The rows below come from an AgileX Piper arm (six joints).
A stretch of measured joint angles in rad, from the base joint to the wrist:
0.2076 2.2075 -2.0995 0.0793 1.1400 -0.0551
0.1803 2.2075 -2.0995 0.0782 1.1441 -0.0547
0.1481 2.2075 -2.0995 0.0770 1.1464 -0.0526
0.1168 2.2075 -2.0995 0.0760 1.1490 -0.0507
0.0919 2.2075 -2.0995 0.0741 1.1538 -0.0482
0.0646 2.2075 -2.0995 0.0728 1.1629 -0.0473
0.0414 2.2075 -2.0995 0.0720 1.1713 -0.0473
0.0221 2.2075 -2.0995 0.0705 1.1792 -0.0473
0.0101 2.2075 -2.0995 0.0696 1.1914 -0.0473
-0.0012 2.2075 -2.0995 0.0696 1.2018 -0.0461
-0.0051 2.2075 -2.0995 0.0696 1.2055 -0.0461
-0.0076 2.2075 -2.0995 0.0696 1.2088 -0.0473
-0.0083 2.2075 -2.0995 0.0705 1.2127 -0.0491
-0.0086 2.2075 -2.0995 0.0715 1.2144 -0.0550
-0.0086 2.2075 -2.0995 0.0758 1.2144 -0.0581
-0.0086 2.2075 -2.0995 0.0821 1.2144 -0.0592
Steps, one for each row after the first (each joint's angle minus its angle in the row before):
-0.0273 0.0000 0.0000 -0.0011 0.0041 0.0004
-0.0322 0.0000 0.0000 -0.0012 0.0023 0.0021
-0.0313 0.0000 0.0000 -0.0010 0.0026 0.0019
-0.0249 0.0000 0.0000 -0.0019 0.0048 0.0025
-0.0273 0.0000 0.0000 -0.0013 0.0091 0.0009
-0.0232 0.0000 0.0000 -0.0008 0.0084 0.0000
-0.0193 0.0000 0.0000 -0.0015 0.0079 0.0000
-0.0120 0.0000 0.0000 -0.0009 0.0122 0.0000
-0.0113 0.0000 0.0000 0.0000 0.0104 0.0012
-0.0039 0.0000 0.0000 0.0000 0.0037 0.0000
-0.0025 0.0000 0.0000 0.0000 0.0033 -0.0012
-0.0007 0.0000 0.0000 0.0009 0.0039 -0.0018
-0.0003 0.0000 0.0000 0.0010 0.0017 -0.0059
0.0000 0.0000 0.0000 0.0043 0.0000 -0.0031
0.0000 0.0000 0.0000 0.0063 0.0000 -0.0011

